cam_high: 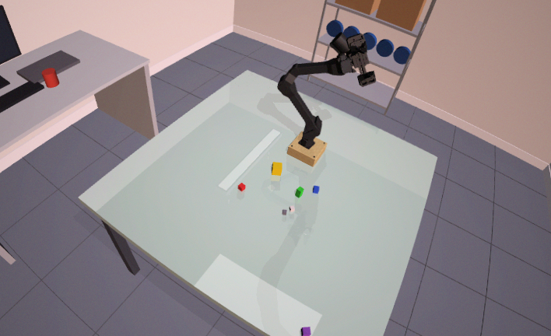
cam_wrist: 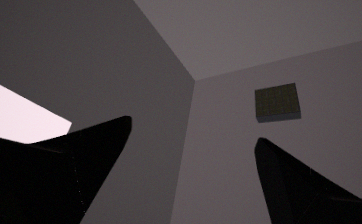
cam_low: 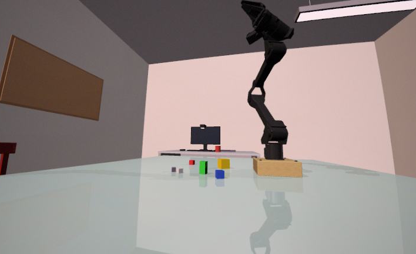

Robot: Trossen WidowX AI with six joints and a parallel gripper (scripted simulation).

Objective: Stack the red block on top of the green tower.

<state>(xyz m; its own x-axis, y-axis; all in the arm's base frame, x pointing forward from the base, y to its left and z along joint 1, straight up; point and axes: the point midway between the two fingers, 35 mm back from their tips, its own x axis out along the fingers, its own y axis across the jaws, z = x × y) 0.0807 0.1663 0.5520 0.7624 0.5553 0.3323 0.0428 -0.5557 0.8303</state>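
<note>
Now: gripper tip 29 cm short of the red block, 26 cm to the left of it and 60 cm above it. The rest, counted from my gripper tip: yellow block: 11 cm ahead, 21 cm to the right, 59 cm below; then blue block: 8 cm ahead, 1 cm to the right, 60 cm below; then purple cube: 63 cm ahead, 29 cm to the left, 60 cm below.
</note>
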